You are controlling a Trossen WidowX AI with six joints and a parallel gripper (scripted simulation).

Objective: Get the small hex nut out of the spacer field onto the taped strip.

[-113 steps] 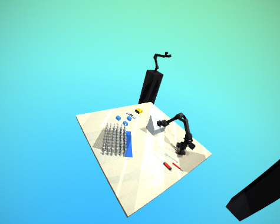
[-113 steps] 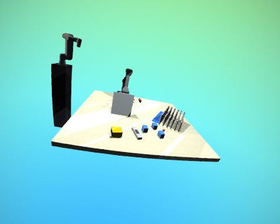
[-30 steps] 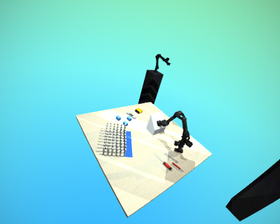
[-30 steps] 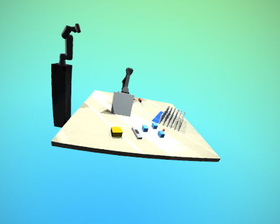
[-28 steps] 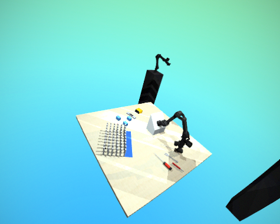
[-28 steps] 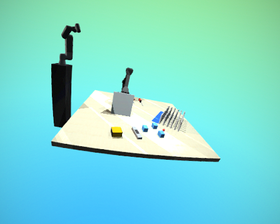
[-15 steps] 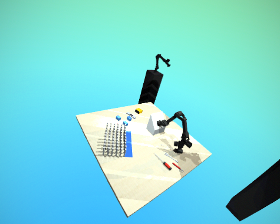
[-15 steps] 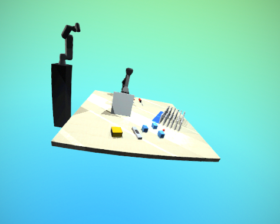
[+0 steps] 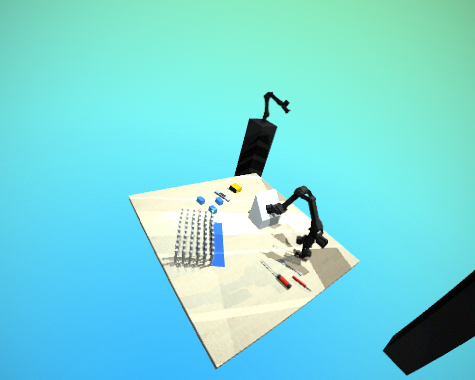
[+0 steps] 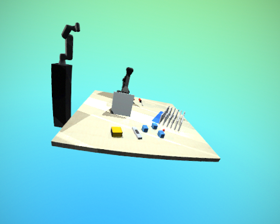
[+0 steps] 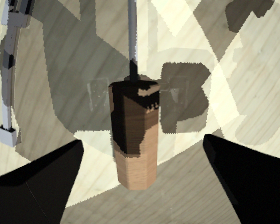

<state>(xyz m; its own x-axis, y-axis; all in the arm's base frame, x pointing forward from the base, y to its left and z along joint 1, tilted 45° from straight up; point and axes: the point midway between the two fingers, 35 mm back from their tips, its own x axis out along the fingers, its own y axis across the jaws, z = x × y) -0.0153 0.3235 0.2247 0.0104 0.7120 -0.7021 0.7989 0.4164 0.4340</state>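
Now: gripper tip 6 cm short of the wooden-handled tool, 8 cm to the left of it and 3 cm above it. Also, from my gripper tip: grey forked tool: 14 cm ahead, 3 cm to the left, 4 cm below; then blue taped strip: 47 cm ahead, 36 cm to the right, 4 cm below; then red tool: 16 cm ahead, 19 cm to the left, 3 cm below.
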